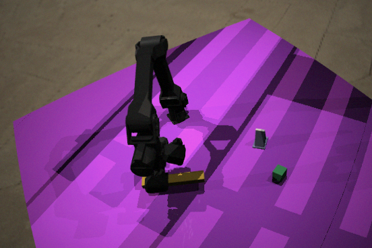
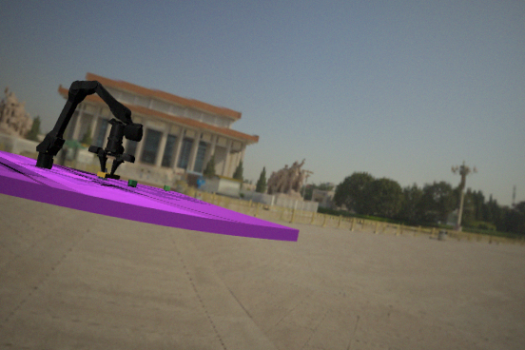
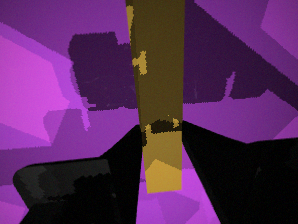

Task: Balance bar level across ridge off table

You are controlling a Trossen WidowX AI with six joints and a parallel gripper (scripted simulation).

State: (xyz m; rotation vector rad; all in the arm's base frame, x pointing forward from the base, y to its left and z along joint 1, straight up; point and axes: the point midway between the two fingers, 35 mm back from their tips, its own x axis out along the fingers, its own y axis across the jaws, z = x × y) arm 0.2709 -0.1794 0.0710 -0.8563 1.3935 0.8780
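My gripper tip is 17 cm short of the small green cube, 31 cm to the right of it and 2 cm above it. Round my gripper tip: yellow bar: 1 cm ahead, 3 cm to the left.
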